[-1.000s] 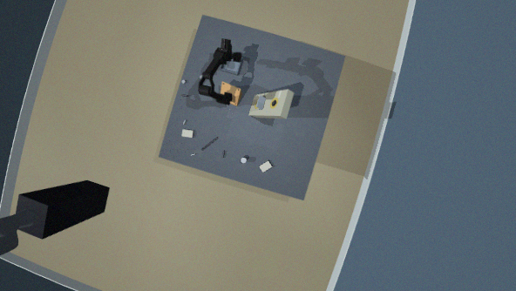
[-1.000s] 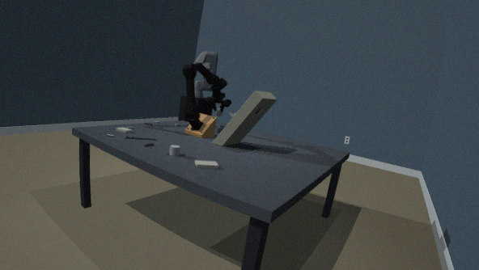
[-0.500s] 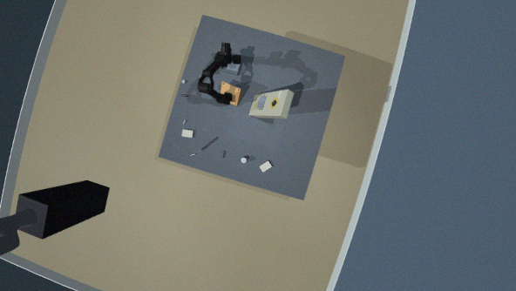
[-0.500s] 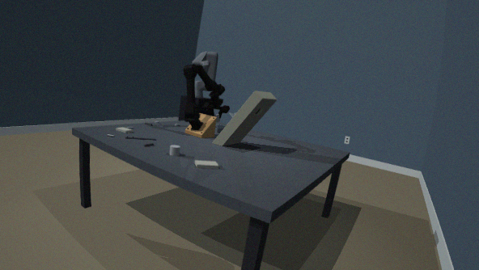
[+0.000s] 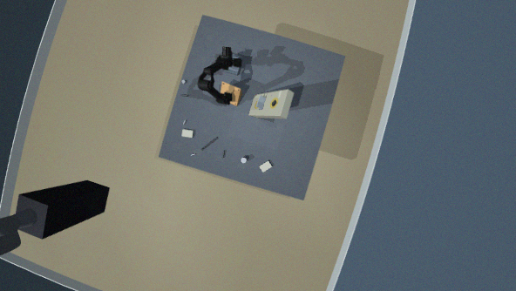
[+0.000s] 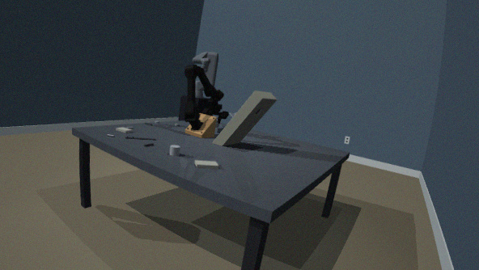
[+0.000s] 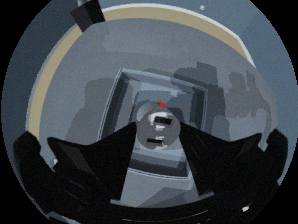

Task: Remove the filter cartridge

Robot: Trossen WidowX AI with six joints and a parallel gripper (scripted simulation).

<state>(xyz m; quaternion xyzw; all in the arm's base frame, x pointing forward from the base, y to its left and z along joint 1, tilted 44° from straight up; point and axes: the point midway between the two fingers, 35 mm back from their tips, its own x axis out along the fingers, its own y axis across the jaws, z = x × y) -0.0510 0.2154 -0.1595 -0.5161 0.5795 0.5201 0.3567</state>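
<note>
Now: the round grey filter cartridge right at my gripper tip. From my gripper tip the other things lie so: beige service panel: 390 mm ahead, 290 mm to the right, 110 mm above; then square grey tray: 40 mm below.
</note>
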